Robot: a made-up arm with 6 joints.
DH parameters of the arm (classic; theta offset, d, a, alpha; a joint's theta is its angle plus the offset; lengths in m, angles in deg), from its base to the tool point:
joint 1: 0 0.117 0 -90
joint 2: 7.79 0 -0.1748 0
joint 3: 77.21 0 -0.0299 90
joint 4: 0 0.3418 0 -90
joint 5: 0 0 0.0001 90
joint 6: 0 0.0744 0 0
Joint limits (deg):
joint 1: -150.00..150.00
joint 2: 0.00..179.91
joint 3: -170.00..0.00
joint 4: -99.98..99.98
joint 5: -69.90..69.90
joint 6: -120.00..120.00
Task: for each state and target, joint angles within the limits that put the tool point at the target. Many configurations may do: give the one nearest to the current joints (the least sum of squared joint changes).
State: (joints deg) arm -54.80 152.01 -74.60 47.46 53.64 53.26
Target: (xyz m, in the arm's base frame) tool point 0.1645 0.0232 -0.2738
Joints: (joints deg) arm -9.92 174.40 -77.39 57.16 54.92 53.26
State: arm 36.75 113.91 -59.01 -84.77 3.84 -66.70
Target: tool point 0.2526 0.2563 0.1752
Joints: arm 46.23 68.28 -43.74 -84.43 3.89 -66.70
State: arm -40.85 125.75 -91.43 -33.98 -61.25 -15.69
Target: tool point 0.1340 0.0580 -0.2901
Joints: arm 4.63 179.05 -68.11 -48.07 -58.16 -15.69
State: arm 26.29 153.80 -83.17 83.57 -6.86 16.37
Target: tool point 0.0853 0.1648 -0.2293
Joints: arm 59.22 148.85 -53.33 82.88 8.53 16.37
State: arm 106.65 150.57 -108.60 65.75 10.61 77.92
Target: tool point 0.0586 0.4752 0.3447
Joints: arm 81.23 105.43 -106.54 64.99 12.35 77.92
